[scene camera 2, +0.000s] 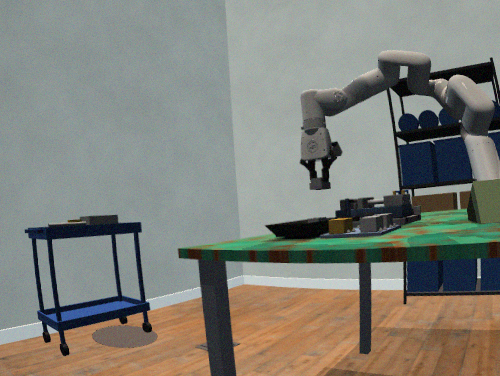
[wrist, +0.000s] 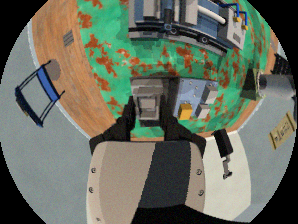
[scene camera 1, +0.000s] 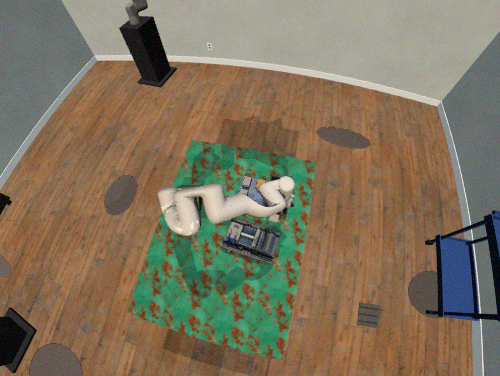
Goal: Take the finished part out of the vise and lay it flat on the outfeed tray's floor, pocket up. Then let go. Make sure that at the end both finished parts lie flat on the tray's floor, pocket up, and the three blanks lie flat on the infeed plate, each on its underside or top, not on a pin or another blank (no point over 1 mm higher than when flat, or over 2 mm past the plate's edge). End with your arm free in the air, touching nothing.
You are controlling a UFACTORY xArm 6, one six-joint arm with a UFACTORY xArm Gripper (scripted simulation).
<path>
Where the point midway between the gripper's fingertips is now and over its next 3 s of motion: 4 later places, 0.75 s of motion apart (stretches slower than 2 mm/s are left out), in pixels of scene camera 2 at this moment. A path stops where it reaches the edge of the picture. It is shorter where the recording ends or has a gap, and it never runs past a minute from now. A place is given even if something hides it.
My gripper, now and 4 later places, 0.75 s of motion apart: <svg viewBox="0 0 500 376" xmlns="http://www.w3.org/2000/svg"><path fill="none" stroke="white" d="M319 182L299 184L297 185L297 191L298 205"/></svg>
</path>
